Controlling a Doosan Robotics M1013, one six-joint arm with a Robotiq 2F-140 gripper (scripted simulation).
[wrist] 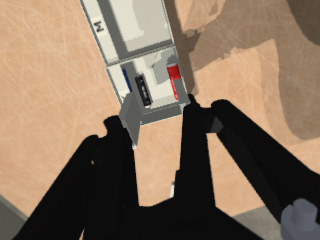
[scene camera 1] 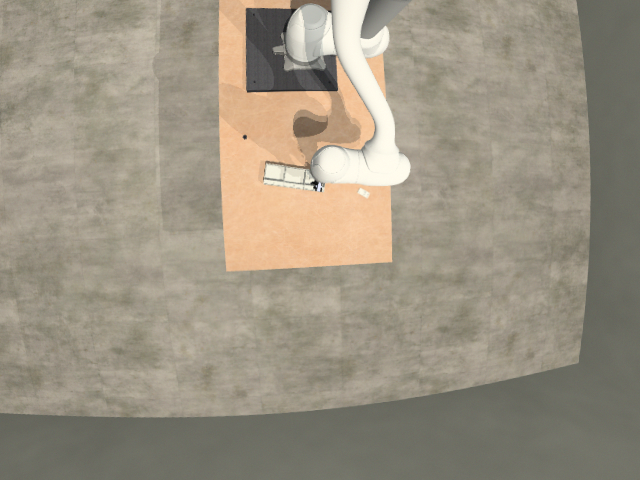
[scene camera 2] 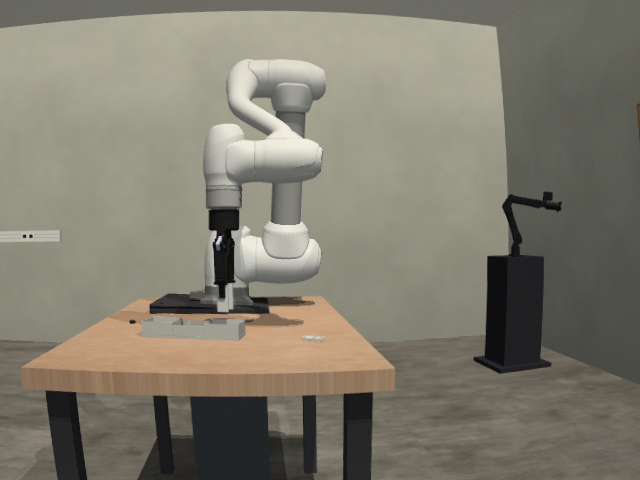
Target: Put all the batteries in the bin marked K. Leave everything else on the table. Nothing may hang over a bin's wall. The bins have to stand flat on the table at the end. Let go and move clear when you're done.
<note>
I see my gripper (scene camera 2: 225, 310).
My gripper also shows in the wrist view (wrist: 156, 97).
</note>
